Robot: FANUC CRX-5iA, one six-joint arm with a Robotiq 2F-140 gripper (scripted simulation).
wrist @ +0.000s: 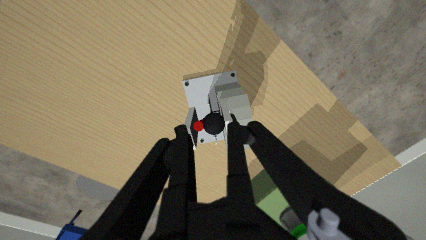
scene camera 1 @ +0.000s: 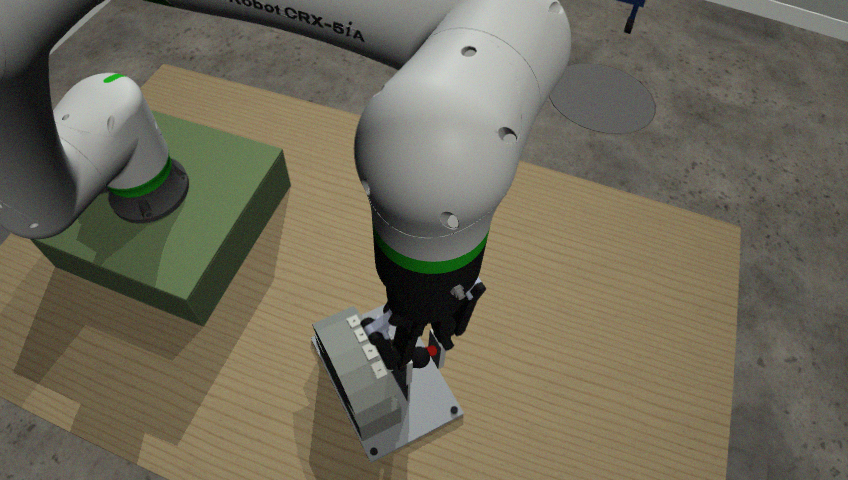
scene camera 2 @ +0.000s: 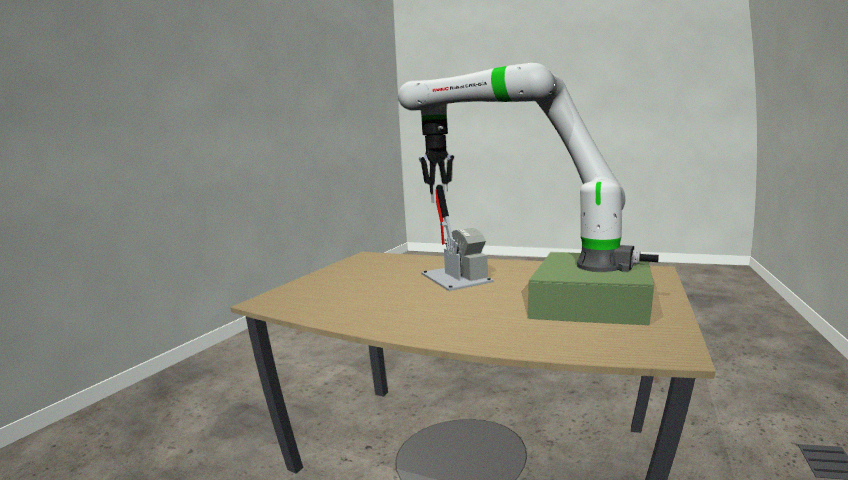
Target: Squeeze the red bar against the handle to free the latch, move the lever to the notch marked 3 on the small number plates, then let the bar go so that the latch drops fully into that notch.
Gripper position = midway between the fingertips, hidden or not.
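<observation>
The gripper (scene camera 1: 419, 366) is visible, likewise at (wrist: 209, 112) and (scene camera 2: 439, 202). Also visible: a grey housing (scene camera 1: 408, 412), (wrist: 212, 89), (scene camera 2: 473, 264).
</observation>
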